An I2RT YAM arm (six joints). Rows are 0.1 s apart.
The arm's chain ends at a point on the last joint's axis. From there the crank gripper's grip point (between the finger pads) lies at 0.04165 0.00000 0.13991 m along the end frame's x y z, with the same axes.
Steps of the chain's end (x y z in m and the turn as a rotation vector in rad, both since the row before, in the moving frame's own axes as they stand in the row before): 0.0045, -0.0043, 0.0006, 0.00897, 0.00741, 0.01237; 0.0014, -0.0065, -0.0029, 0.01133, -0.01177, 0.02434; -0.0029, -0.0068, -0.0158, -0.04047, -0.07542, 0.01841; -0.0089, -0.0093, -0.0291, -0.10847, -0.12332, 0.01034; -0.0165, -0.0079, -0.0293, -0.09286, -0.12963, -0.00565; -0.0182, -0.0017, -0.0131, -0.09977, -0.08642, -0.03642
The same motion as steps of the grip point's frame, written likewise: 0.0055, -0.0050, 0.0003, 0.00897, 0.00741, 0.01237; -0.0002, -0.0071, -0.0024, 0.01133, -0.01177, 0.02434; -0.0136, -0.0004, -0.0132, -0.04047, -0.07542, 0.01841; -0.0265, 0.0064, -0.0259, -0.10847, -0.12332, 0.01034; -0.0349, 0.0051, -0.0257, -0.09286, -0.12963, -0.00565; -0.0302, 0.0111, -0.0107, -0.09977, -0.08642, -0.03642
